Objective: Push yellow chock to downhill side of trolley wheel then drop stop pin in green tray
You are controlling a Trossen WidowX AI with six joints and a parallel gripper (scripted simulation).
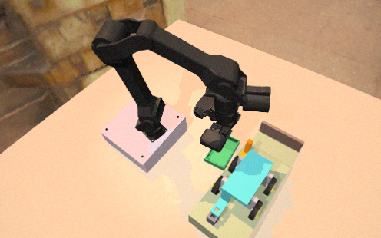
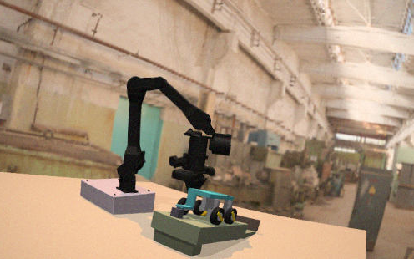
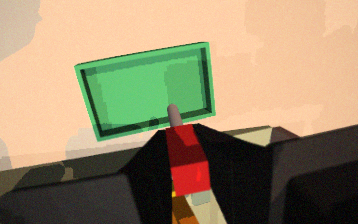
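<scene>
Now: gripper tip 80 mm short of the yellow chock, 20 mm above it and 10 mm to the left of it. The rest, counted from my gripper tip: dark ramp lip 160 mm to the left, 100 mm ahead, 70 mm below; then cyan trolley 150 mm ahead, 80 mm to the right, 10 mm above; then red-headed stop pin right at my gripper tip.
</scene>
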